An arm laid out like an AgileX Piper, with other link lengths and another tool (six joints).
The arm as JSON. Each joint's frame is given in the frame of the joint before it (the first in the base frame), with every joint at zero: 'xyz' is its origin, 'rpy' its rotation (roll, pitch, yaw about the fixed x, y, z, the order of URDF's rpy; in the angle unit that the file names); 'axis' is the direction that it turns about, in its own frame. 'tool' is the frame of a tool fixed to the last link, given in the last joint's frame.
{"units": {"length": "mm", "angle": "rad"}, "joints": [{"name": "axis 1", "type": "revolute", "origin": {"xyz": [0.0, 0.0, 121.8], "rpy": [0.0, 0.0, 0.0]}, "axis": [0.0, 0.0, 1.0]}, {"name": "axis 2", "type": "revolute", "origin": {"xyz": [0.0, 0.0, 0.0], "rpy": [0.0, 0.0, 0.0]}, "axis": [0.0, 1.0, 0.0]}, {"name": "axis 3", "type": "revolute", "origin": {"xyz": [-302.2, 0.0, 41.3], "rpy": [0.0, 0.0, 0.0]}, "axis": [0.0, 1.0, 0.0]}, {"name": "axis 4", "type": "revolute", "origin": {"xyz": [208.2, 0.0, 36.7], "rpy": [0.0, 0.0, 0.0]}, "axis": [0.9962, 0.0, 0.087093]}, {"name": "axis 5", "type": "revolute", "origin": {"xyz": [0.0, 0.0, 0.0], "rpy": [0.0, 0.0, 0.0]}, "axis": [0.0, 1.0, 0.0]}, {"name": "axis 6", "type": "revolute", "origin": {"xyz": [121.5, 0.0, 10.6], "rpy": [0.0, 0.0, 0.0]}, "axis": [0.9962, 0.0, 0.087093]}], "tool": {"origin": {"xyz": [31.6, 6.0, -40.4], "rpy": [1.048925, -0.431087, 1.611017]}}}
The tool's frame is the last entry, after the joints.
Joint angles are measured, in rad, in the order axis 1, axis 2, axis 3, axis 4, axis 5, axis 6. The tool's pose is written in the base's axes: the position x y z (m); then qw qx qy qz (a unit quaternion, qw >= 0). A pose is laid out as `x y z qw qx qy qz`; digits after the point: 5 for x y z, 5 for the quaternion.
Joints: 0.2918, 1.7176, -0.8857, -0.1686, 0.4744, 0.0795
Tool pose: 0.25549 0.06780 0.13011 0.26293 0.68386 0.62032 0.28002
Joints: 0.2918, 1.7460, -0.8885, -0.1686, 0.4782, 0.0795
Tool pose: 0.25585 0.06784 0.12306 0.25732 0.68668 0.62502 0.26762
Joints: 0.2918, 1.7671, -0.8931, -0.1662, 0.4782, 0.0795
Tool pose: 0.25702 0.06846 0.11823 0.25351 0.68896 0.62693 0.26082
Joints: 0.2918, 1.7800, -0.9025, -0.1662, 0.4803, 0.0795
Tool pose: 0.25929 0.06910 0.11634 0.25252 0.68949 0.62775 0.25840
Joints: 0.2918, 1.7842, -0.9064, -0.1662, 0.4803, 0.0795
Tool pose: 0.26036 0.06942 0.11585 0.25246 0.68951 0.62780 0.25827
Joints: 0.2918, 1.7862, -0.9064, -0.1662, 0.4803, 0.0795
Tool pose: 0.26035 0.06941 0.11531 0.25206 0.68969 0.62811 0.25743
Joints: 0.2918, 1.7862, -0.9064, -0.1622, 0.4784, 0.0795
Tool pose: 0.26047 0.06994 0.11529 0.25150 0.69083 0.62664 0.25850
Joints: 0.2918, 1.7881, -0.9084, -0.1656, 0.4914, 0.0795
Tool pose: 0.25929 0.06895 0.11511 0.25046 0.69102 0.62930 0.25247
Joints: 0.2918, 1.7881, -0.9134, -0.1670, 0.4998, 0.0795
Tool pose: 0.25954 0.06870 0.11593 0.25063 0.69099 0.62998 0.25069
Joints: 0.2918, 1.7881, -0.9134, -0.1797, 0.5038, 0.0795
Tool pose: 0.25946 0.06715 0.11601 0.25274 0.68714 0.63432 0.24818
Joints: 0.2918, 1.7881, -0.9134, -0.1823, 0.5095, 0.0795
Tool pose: 0.25875 0.06652 0.11604 0.25253 0.68685 0.63579 0.24544
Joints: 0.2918, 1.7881, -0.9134, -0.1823, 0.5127, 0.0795
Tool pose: 0.25829 0.06632 0.11605 0.25210 0.68717 0.63617 0.24398
